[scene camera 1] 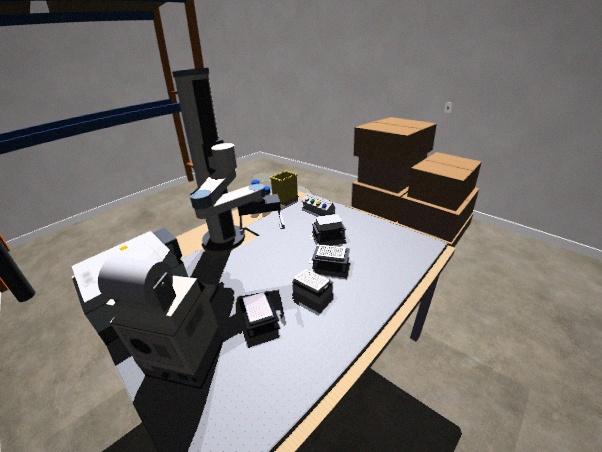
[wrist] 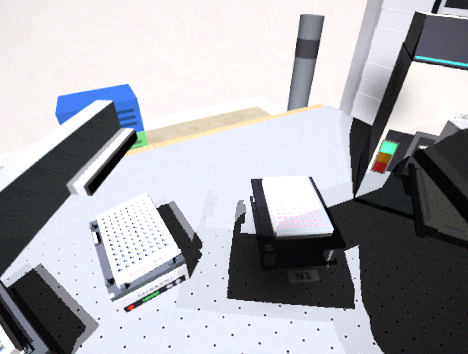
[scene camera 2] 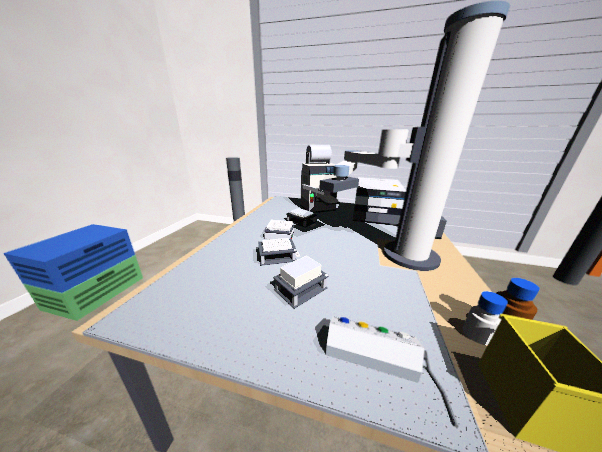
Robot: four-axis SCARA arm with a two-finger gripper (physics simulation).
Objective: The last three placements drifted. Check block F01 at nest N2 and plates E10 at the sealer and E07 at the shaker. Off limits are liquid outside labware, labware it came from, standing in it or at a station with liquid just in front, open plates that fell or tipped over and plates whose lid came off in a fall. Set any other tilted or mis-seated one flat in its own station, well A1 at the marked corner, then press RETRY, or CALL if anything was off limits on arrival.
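Places are measured from the arm's base along level axes (x left, y back, z up), in metres.
Pixels of known places: gripper, fingertip midpoint: (scene camera 1: 262, 229) (wrist: 274, 126) (scene camera 2: 315, 184); arm's base, origin of the base link: (scene camera 1: 223, 238) (scene camera 2: 410, 255).
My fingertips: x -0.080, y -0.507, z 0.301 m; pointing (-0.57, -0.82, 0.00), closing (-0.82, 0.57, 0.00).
Observation:
For each thing: its middle in the pictures, then the offset to it from my fingertips. "spot": a spot on its surface instead.
- pale block, body centre: (scene camera 2: 301, 271) (scene camera 1: 328, 222) dx +0.482, dy +0.056, dz -0.208 m
- nest N2, body centre: (scene camera 2: 301, 282) (scene camera 1: 328, 229) dx +0.482, dy +0.057, dz -0.256 m
- Plate E07, body centre: (wrist: 135, 233) (scene camera 1: 311, 280) (scene camera 2: 280, 225) dx +0.087, dy -0.171, dz -0.222 m
- shaker, surface spot: (wrist: 150, 296) spot: dx +0.095, dy -0.099, dz -0.274 m
- sealer, body centre: (wrist: 464, 89) (scene camera 1: 163, 314) (scene camera 2: 319, 178) dx -0.459, dy -0.063, dz -0.060 m
- dark dotted shape, body centre: (wrist: 454, 201) (scene camera 2: 329, 199) dx -0.307, dy +0.039, dz -0.164 m
- button box, body centre: (scene camera 2: 371, 341) (scene camera 1: 317, 204) dx +0.671, dy +0.298, dz -0.246 m
- plate with pink wells, body centre: (wrist: 294, 202) (scene camera 1: 257, 306) (scene camera 2: 301, 212) dx -0.157, dy -0.114, dz -0.225 m
- white plate, body centre: (scene camera 2: 276, 244) (scene camera 1: 331, 252) dx +0.294, dy -0.110, dz -0.224 m
- white instrument, surface spot: (scene camera 1: 122, 265) spot: dx -0.503, dy -0.079, dz +0.167 m
- yellow bin, body centre: (scene camera 2: 541, 380) (scene camera 1: 284, 186) dx +0.690, dy +0.627, dz -0.216 m
Block F01, a pale block (scene camera 1: 328, 220) (scene camera 2: 300, 271), sits on nest N2 (scene camera 2: 295, 296); its seating looks uneven. Plate E07 (scene camera 1: 312, 280) (scene camera 2: 279, 225) (wrist: 137, 237), white with wells and no lid, is on the shaker (wrist: 150, 296); it looks slightly skewed, its tilt hard to judge. At the sealer (scene camera 1: 165, 332) (wrist: 440, 95), a dark dotted shape (wrist: 442, 207) lies in shadow in the wrist view; E10's pose cannot be told. My gripper (scene camera 1: 268, 229) is open and empty above the table near the arm column. The button box (scene camera 1: 318, 204) (scene camera 2: 375, 349) carries blue, yellow, green and white buttons.
A plate with pink wells (scene camera 1: 259, 307) (wrist: 298, 207) stands on nest N1. Another white plate (scene camera 1: 332, 251) (scene camera 2: 276, 245) stands on a nest between the shaker and N2. A white instrument (scene camera 1: 122, 265) is beside the sealer. A yellow bin (scene camera 1: 284, 189) (scene camera 2: 565, 400) and blue-capped bottles (scene camera 2: 485, 317) stand at the table's edge.

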